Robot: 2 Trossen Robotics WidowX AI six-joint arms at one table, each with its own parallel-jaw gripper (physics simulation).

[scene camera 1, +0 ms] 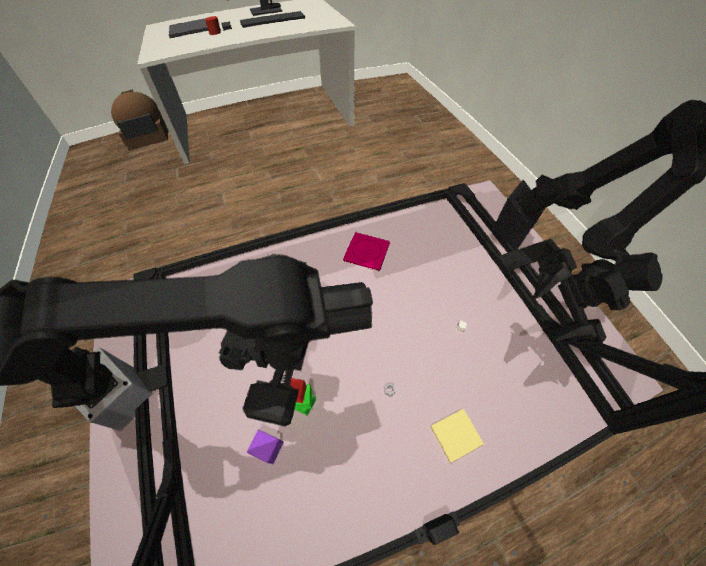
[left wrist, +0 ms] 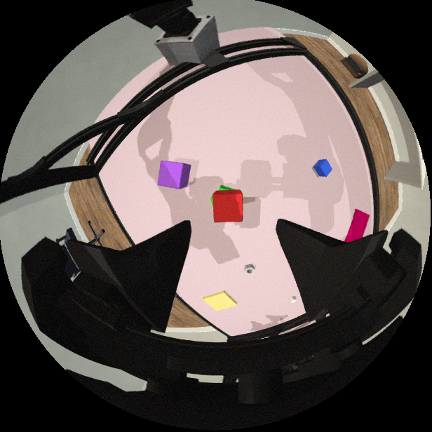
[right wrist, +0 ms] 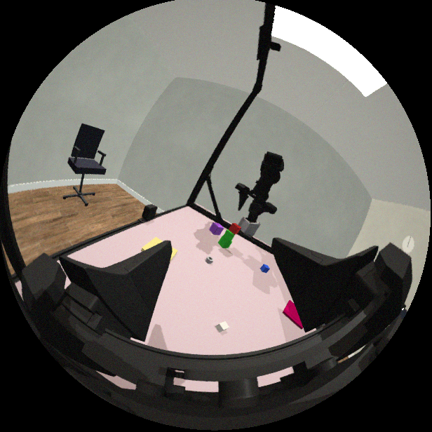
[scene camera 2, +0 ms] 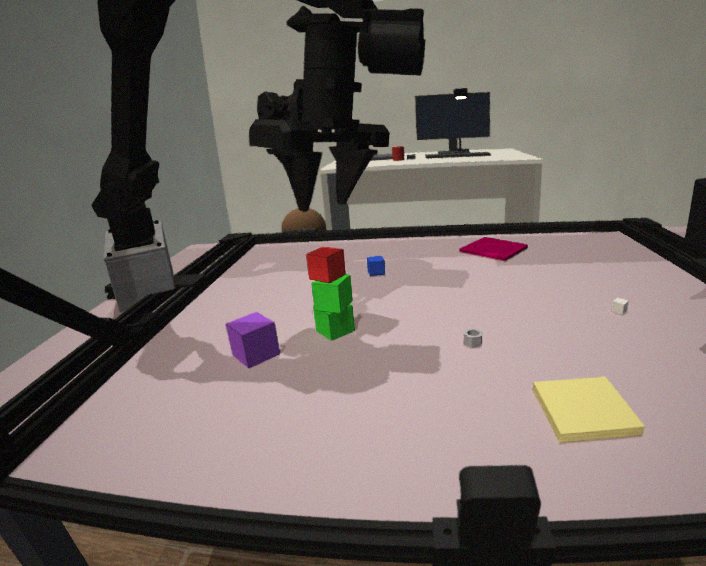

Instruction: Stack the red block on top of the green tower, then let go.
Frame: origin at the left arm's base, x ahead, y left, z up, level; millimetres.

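Seen in the pictures: left gripper, between the fingertips: (scene camera 1: 288, 375) (scene camera 2: 323, 207); right gripper, between the fingertips: (scene camera 1: 545, 319); left arm's base, origin of its link: (scene camera 1: 94, 384) (scene camera 2: 134, 238); right arm's base, origin of its link: (scene camera 1: 528, 203).
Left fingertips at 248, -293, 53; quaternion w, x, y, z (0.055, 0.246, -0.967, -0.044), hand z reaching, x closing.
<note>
Pixels of each thing's top centre, then the offset from my left fingertips to it, as dx, dy, dz.
- red block, centre of its top: (scene camera 2: 324, 251) (scene camera 1: 293, 387) -5, -4, -54
- purple block, centre of its top: (scene camera 2: 249, 322) (scene camera 1: 262, 445) -114, -14, -119
- blue cube, centre of its top: (scene camera 2: 375, 258) +141, +152, -137
- grey nut, centre of its top: (scene camera 2: 473, 332) (scene camera 1: 390, 388) +125, -132, -149
- white cube, centre of its top: (scene camera 2: 620, 300) (scene camera 1: 462, 324) +345, -182, -148
- yellow pad, centre of its top: (scene camera 2: 585, 402) (scene camera 1: 457, 434) +131, -290, -154
- magenta pad, centre of its top: (scene camera 2: 493, 246) (scene camera 1: 367, 249) +390, +124, -156
The red block (scene camera 1: 299, 389) (scene camera 2: 325, 264) (left wrist: 228, 206) (right wrist: 235, 228) rests on the tower of two green blocks (scene camera 1: 305, 402) (scene camera 2: 332, 294) (left wrist: 226, 188) (right wrist: 226, 240), slightly offset to the left in scene camera 2. The stack stands upright. My left gripper (scene camera 2: 322, 206) (left wrist: 234, 225) is open and empty, above the red block and apart from it; its fingertips are hidden in scene camera 1. My right gripper (scene camera 1: 530, 299) (right wrist: 222, 245) is open and empty at the right side of the table, far from the stack.
A purple block (scene camera 1: 265, 446) (scene camera 2: 252, 340) (left wrist: 173, 174) stands near the tower. A blue cube (scene camera 2: 375, 265) (left wrist: 323, 168) lies behind it. A grey nut (scene camera 2: 473, 341), white cube (scene camera 1: 462, 325) (scene camera 2: 619, 305), yellow pad (scene camera 1: 457, 436) (scene camera 2: 587, 409) and magenta pad (scene camera 1: 366, 251) (scene camera 2: 493, 248) lie farther off.
</note>
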